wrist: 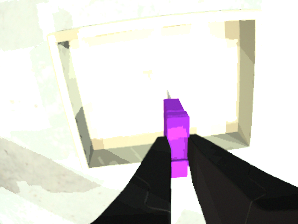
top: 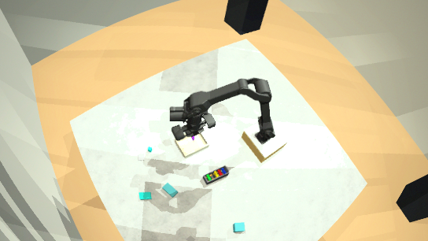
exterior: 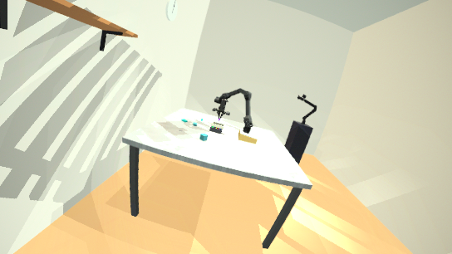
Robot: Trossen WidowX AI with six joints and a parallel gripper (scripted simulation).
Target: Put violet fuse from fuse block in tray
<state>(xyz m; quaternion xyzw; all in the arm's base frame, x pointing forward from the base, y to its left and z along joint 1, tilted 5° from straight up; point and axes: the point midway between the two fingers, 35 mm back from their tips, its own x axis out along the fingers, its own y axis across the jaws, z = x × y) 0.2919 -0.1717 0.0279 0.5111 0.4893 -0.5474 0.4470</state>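
Right now the violet fuse is 10 mm below my gripper tip. Round my gripper tip: cream tray 80 mm below.
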